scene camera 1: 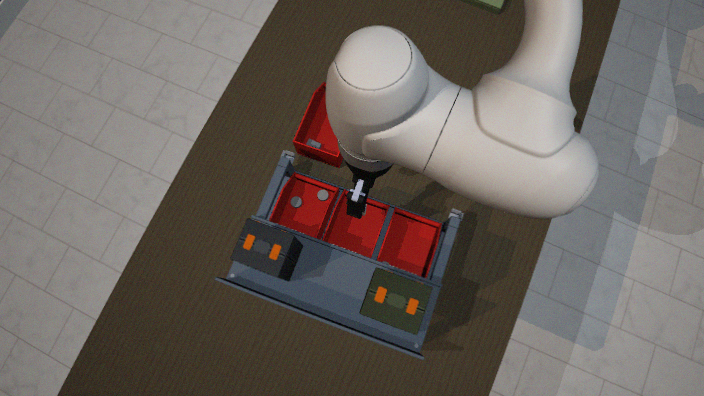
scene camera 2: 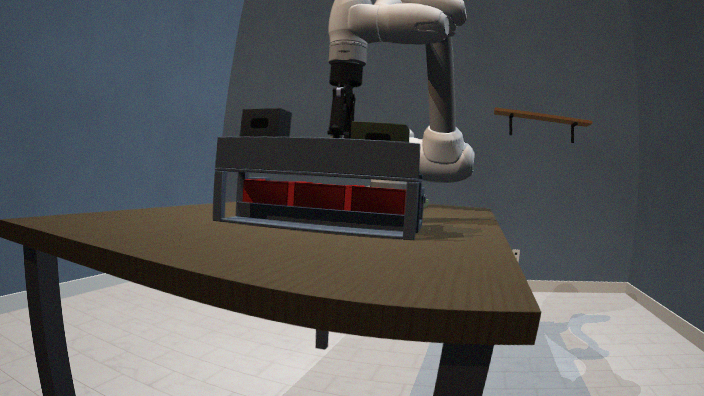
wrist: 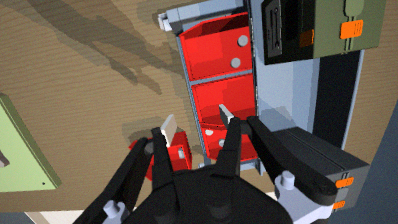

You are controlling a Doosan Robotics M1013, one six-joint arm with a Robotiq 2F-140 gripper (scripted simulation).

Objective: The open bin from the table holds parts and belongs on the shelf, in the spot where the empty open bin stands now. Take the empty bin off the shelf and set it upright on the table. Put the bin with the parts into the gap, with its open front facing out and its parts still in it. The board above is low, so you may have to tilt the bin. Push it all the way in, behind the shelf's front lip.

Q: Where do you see a shelf board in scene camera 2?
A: At 362, 232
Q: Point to a black case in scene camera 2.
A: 270, 122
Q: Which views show the black case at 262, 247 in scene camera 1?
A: Scene camera 1, scene camera 2 and the wrist view: all of them.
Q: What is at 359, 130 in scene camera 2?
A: A green case.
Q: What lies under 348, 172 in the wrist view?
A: A black case.
